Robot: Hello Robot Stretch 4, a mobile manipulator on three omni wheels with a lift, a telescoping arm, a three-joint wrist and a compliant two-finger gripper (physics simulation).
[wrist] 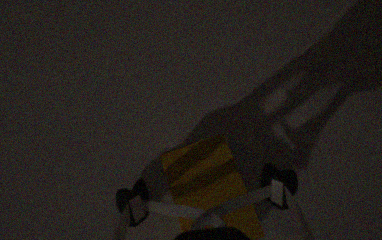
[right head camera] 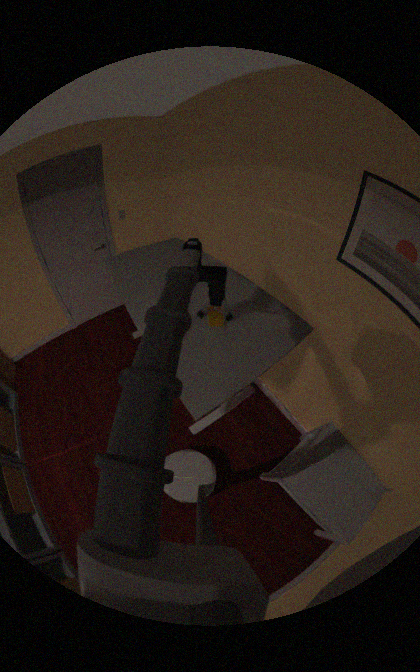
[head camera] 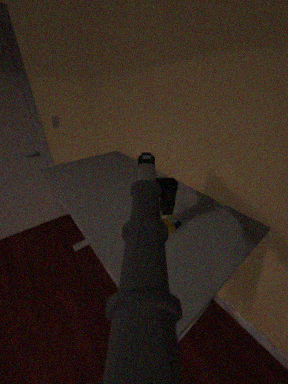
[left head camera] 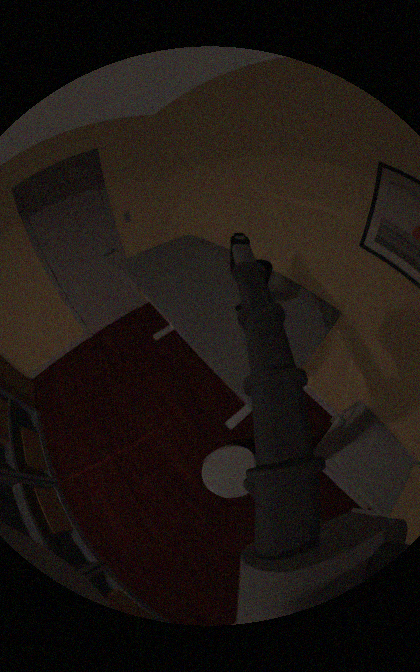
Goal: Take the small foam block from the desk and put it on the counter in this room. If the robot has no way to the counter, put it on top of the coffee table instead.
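Places are measured from the robot's base along level axes (x ahead, y left, z up), in centimetres.
Where they show: gripper, fingertip midpoint: (wrist: 207,185).
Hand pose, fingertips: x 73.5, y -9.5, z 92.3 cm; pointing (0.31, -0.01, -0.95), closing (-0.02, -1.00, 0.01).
After its pixels a point has its place.
The small foam block (head camera: 169,224) @[y -11.5, x 69.8, z 96.7 cm] (right head camera: 216,317) (wrist: 207,180) @[y -9.6, x 73.5, z 96.7 cm] is yellow-orange and lies on the grey desk (head camera: 100,200) @[y 28.3, x 95.2, z 92.2 cm] (left head camera: 200,340) (right head camera: 215,370). In the wrist view it is at the bottom centre, crossed by dark shadow bands. My gripper (right head camera: 215,316) (wrist: 207,185) @[y -9.5, x 73.5, z 92.3 cm] is open above the desk, with one fingertip on each side of the block and a gap to the block on both sides. In the head camera view the arm hides part of the block. The block does not show in the left head camera view. I cannot make out a counter or a coffee table.
A grey door (left head camera: 75,255) (right head camera: 70,250) stands beyond the desk at the left. A round white stool-like top (left head camera: 227,471) (right head camera: 192,476) and a grey chair-like piece (left head camera: 372,465) (right head camera: 335,495) are on the near side. A framed picture (right head camera: 365,240) hangs at the right. The floor (head camera: 45,300) @[y 85.4, x 79.5, z -2.8 cm] is dark red.
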